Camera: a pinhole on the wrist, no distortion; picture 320 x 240 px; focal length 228.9 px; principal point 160.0 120.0 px. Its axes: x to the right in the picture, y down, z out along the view. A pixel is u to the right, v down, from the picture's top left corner.
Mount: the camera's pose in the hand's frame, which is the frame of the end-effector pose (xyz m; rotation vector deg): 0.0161 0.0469 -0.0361 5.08 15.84 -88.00
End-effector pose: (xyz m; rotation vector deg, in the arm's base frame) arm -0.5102 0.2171 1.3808 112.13 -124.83 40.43
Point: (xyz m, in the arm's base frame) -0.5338 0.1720 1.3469
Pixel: 156.8 133.2
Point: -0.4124 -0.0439 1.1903
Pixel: 177.0 174.3
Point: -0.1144 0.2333 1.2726
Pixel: outside the picture
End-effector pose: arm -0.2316 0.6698 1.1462 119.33 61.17 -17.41
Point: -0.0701 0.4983 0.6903
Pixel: 153.0 187.6
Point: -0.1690 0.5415 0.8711
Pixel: 172.6 150.6
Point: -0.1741 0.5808 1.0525
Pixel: 132.2 112.5
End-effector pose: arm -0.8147 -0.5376 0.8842 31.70 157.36 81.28
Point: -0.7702 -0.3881 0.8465
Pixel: 81.8 69.1
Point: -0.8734 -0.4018 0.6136
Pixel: 250.8 117.1
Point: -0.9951 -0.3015 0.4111
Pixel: 256.0 153.6
